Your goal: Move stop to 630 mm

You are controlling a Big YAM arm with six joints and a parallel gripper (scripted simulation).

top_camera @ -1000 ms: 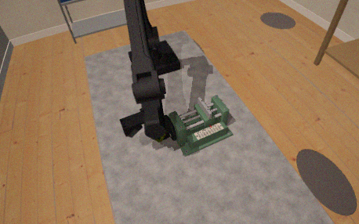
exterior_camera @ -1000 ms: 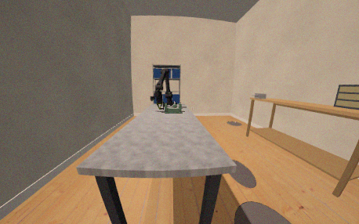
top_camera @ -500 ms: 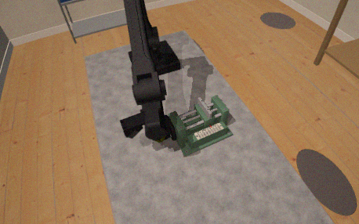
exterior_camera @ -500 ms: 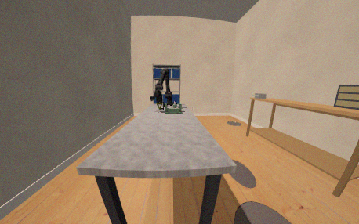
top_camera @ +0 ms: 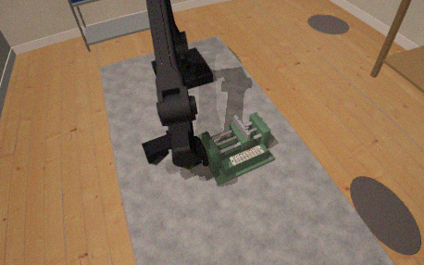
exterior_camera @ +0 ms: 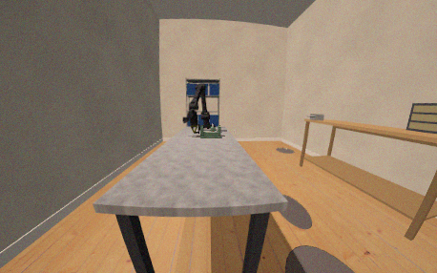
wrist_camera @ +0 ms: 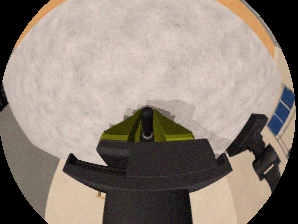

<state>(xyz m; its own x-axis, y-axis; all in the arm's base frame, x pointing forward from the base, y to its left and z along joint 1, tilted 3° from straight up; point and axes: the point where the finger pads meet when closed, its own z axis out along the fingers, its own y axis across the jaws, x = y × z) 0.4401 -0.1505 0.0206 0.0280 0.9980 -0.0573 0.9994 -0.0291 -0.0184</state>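
Right now the black handwheel is 3 cm to the left of my hand. From my hand the other things lie so: grey stop block (1 cm ahead, 18 cm to the left, 4 cm above).
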